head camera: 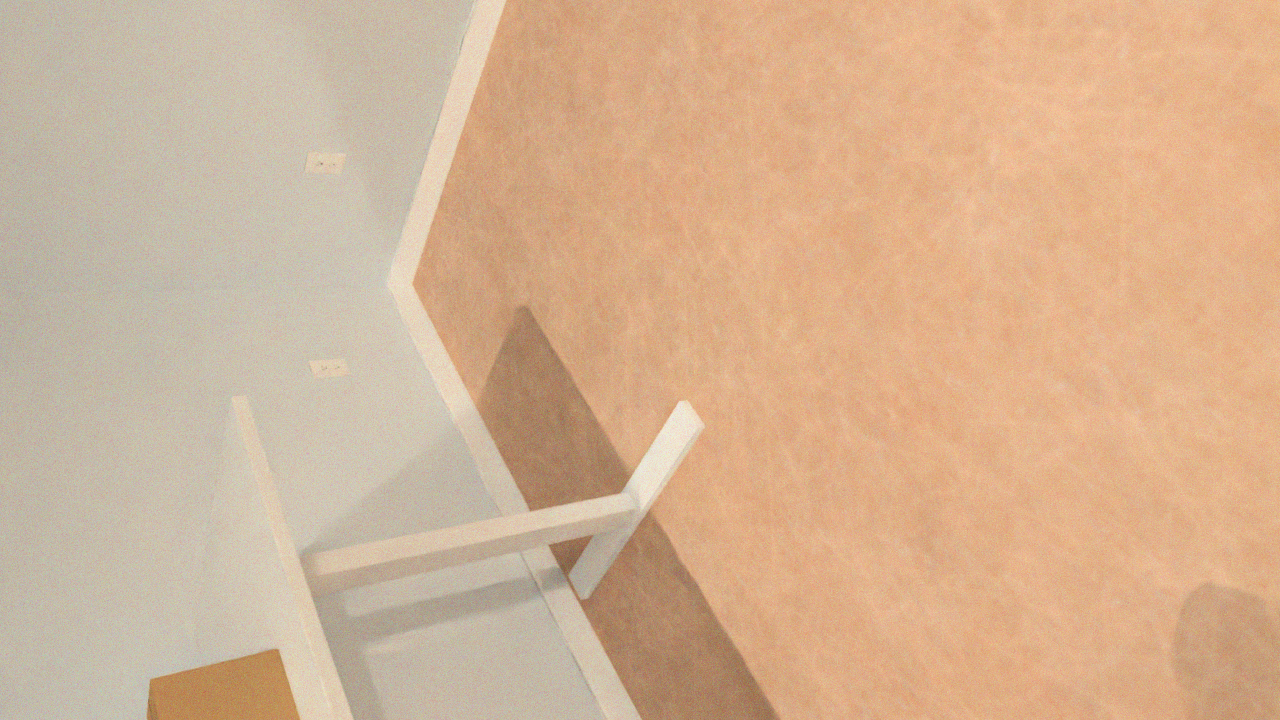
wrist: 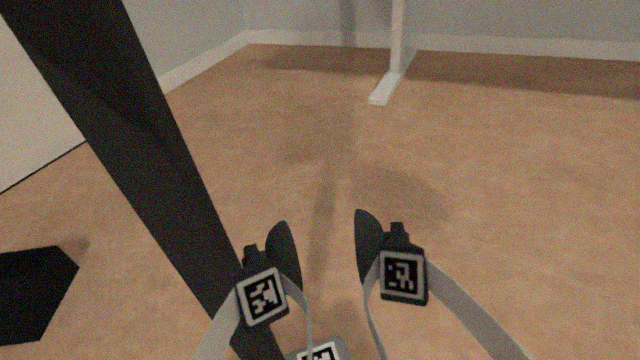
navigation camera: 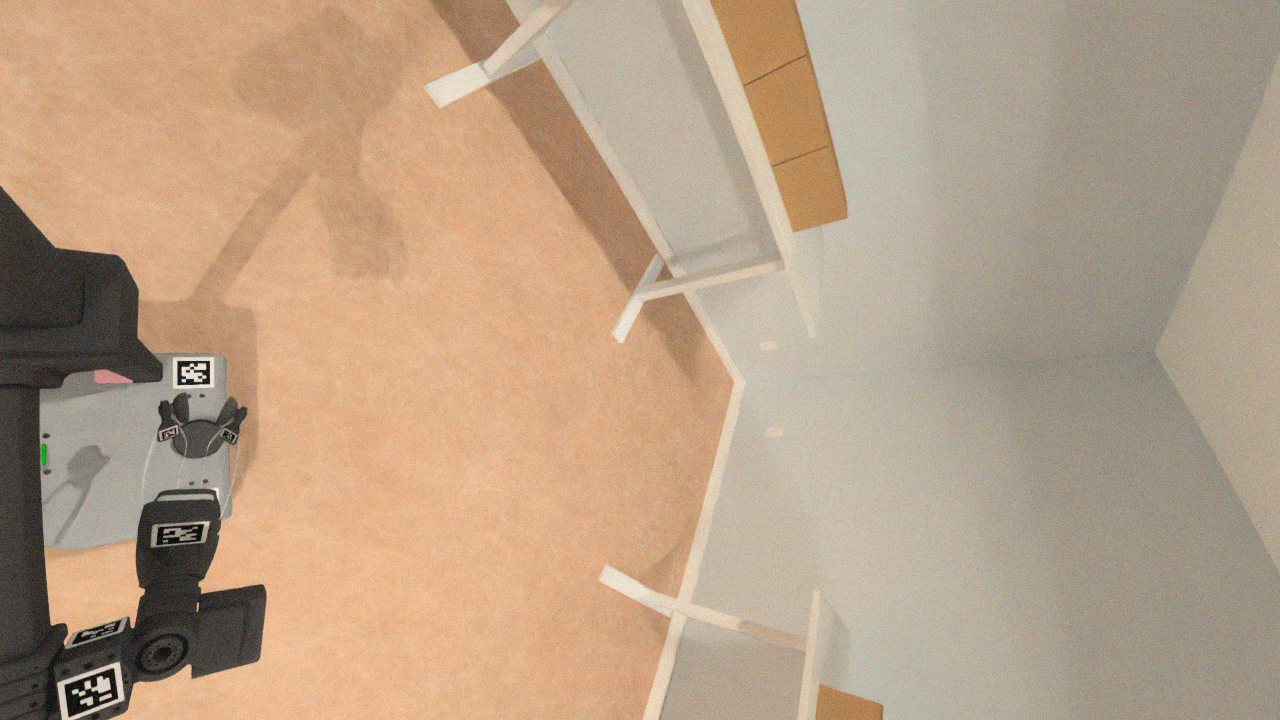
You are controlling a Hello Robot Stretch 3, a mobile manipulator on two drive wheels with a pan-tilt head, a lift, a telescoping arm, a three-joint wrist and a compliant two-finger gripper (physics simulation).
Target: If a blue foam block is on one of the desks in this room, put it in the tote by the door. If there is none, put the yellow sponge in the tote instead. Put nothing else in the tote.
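My gripper (navigation camera: 204, 411) (wrist: 324, 240) is open, with its two fingertips apart and no object between them. It hangs over the robot's grey base in the navigation view. A white desk (head camera: 275, 501) (navigation camera: 750, 134) stands along a wall, seen nearly edge-on, so its top surface is hidden. A second white desk (navigation camera: 812, 635) shows partly at the bottom of the navigation view. No blue foam block, yellow sponge or tote shows in these views.
Orange-brown boxes (head camera: 223, 685) (navigation camera: 787, 111) show above the first desk's edge, and another (navigation camera: 850, 702) at the second desk. A white desk foot (head camera: 662, 461) (navigation camera: 631, 308) (wrist: 385, 90) rests on the floor near the wall. A black flat shape (wrist: 32, 295) is at the wrist view's lower left.
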